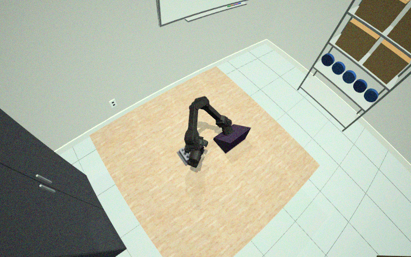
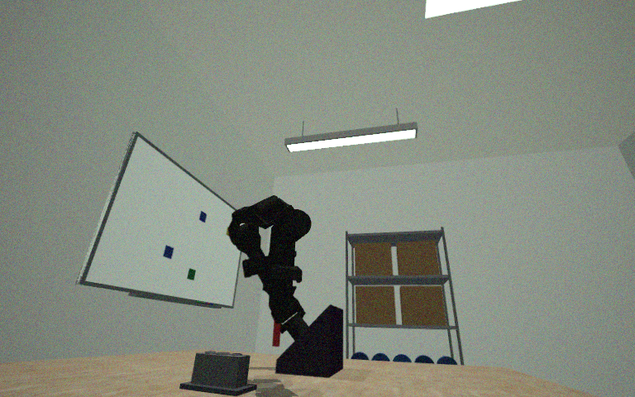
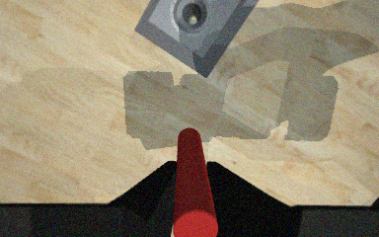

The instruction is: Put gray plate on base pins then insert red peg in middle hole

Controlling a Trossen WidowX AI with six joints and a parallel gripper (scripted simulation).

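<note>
My gripper tip is now 9 cm to the left of the gray plate, 7 cm above it and 3 cm short of it. Round my gripper tip: red peg: right at my gripper tip; base: 11 cm below, 9 cm to the right, 3 cm ahead.
</note>
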